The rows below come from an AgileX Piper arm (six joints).
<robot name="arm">
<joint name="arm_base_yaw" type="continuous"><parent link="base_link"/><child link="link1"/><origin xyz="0.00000 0.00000 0.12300"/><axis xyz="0 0 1"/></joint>
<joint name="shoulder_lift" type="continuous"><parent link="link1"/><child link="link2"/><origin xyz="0.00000 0.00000 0.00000"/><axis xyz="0 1 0"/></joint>
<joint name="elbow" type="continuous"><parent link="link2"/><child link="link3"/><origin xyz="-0.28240 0.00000 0.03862"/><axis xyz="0 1 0"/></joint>
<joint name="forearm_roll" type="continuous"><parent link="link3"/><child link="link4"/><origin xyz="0.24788 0.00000 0.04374"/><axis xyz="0.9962 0 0.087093"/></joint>
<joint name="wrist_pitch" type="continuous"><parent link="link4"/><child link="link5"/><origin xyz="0.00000 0.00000 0.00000"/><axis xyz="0 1 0"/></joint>
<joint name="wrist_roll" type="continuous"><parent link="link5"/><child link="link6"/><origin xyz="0.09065 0.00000 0.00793"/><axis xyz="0.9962 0 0.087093"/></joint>
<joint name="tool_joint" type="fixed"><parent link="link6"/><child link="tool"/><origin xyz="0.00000 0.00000 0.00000" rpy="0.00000 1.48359 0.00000"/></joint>
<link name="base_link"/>
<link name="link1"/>
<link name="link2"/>
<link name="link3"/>
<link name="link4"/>
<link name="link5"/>
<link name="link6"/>
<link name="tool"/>
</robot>
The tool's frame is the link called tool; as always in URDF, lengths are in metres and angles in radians. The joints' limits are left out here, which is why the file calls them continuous.
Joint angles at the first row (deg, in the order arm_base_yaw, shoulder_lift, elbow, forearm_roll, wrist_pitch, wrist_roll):
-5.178, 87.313, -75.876, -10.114, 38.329, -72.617
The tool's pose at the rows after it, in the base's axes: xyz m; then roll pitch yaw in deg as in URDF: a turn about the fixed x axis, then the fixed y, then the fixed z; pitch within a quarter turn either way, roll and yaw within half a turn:
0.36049, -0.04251, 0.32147, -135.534, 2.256, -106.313
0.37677, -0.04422, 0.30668, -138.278, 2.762, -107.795
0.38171, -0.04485, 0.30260, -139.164, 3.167, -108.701
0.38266, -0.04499, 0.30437, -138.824, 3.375, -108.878
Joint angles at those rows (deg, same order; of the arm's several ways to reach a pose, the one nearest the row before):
-5.178, 92.054, -78.065, -10.243, 37.281, -72.272
-5.178, 96.211, -80.493, -10.243, 38.323, -70.656
-5.178, 97.501, -81.427, -10.307, 38.862, -69.620
-5.178, 97.581, -81.852, -10.365, 38.859, -69.343

